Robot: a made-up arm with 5 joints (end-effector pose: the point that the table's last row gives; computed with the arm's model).
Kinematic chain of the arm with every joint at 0, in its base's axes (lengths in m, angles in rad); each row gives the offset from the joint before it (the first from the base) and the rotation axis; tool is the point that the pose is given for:
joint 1: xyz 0 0 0.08 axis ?
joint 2: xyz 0.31 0.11 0 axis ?
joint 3: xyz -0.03 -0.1 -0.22 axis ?
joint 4: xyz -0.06 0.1 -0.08 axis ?
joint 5: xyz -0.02 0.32 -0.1 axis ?
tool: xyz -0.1 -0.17 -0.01
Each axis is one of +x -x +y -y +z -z.
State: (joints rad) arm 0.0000 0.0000 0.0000 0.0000 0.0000
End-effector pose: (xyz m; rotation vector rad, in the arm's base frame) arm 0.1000 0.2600 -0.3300 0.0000 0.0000 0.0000
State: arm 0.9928 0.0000 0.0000 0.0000 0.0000
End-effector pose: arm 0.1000 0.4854 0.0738 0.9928 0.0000 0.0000
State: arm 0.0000 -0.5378 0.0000 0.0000 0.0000
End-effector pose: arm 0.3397 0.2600 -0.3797 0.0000 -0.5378 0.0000
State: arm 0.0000 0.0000 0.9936 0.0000 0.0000
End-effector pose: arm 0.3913 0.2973 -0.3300 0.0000 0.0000 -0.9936
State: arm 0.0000 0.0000 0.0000 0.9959 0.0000
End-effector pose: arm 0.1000 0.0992 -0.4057 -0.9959 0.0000 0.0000
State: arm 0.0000 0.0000 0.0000 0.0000 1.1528
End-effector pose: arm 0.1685 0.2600 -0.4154 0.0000 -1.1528 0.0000
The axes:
joint 1: +x
joint 2: +y
joint 3: -z
joint 4: -x
joint 5: -y

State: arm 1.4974 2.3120 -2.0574 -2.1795 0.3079
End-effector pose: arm 0.2813 -0.1268 -0.1138 -0.0419 -1.5017 -0.3686
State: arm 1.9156 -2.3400 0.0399 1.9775 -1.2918
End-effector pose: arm 0.7240 -0.2030 0.0594 1.5298 1.5057 -1.9988
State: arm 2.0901 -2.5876 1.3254 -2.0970 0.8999
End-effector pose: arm 0.2521 -0.2022 0.1776 0.3530 0.8591 0.2117
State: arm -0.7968 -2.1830 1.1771 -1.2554 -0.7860
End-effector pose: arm 0.4040 0.2716 0.0306 0.8147 -1.1149 1.6592
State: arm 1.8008 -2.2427 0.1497 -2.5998 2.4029
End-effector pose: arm 0.3903 -0.0501 0.1332 -0.8499 0.0303 0.3613
